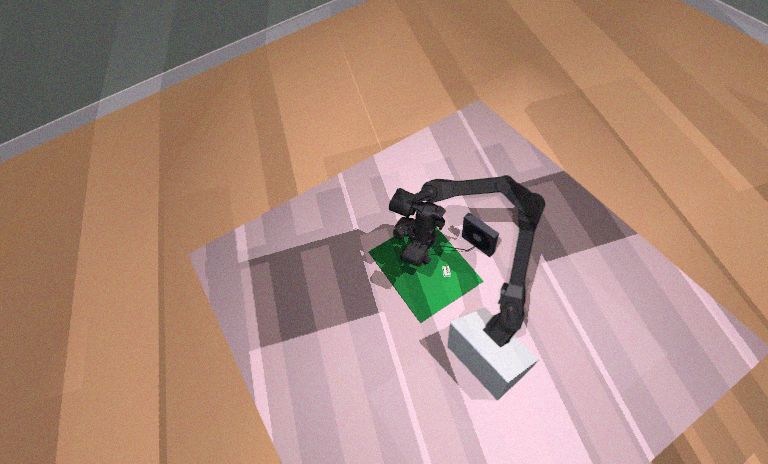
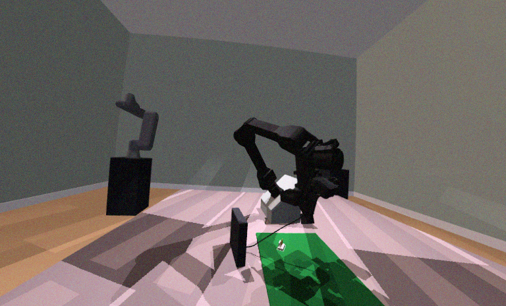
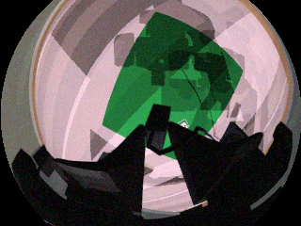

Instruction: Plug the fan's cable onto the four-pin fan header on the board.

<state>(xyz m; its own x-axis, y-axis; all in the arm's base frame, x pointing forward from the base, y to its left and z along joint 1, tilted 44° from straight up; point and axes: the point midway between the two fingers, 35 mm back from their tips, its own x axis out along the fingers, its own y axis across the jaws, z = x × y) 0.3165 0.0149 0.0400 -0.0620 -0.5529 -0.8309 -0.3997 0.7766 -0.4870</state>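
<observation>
The green board is 20 mm ahead of my gripper tip, 30 mm to the right of it and 140 mm below it. The rest, counted from my gripper tip: four-pin header: 40 mm behind, 70 mm to the right, 120 mm below; black plug: 10 mm behind, 10 mm below; black fan: 40 mm behind, 200 mm to the right, 60 mm below.
</observation>
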